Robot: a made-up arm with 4 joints. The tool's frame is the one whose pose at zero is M.
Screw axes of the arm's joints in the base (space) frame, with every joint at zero. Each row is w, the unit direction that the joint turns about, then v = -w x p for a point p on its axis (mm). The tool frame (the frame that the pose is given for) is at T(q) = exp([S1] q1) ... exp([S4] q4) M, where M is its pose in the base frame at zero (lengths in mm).
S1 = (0, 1, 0, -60, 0, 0)
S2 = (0, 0, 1, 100, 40, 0)
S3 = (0, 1, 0, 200, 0, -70)
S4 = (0, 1, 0, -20, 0, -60)
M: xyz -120 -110 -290 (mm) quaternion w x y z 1 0 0 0
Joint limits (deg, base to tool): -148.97..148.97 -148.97..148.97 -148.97..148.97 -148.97..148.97
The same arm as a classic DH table. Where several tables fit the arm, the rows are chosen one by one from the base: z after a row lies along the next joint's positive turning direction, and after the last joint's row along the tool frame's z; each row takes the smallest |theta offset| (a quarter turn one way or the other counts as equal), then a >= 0, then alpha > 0; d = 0 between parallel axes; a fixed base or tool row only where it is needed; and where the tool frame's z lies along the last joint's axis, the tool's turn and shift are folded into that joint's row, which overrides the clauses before.
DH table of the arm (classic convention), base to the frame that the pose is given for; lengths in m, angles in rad. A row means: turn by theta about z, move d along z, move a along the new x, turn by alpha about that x. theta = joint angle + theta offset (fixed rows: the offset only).
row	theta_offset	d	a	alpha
base (fixed)	0.0000	0.0600	0.0000	-1.5708
joint 1	0.0000	0.1000	-0.0400	1.5708
joint 2	0.0000	-0.2600	-0.0300	-1.5708
joint 3	-1.5254	0.0000	0.2202	0.0000
joint 4	1.5254	-0.2100	-0.0600	1.5708
tool (fixed)	0.0000	-0.3100	0.0000	0.0000
Joint limits (rad, base to tool): -2.6000..2.6000 -2.6000..2.6000 -2.6000..2.6000 -2.6000..2.6000

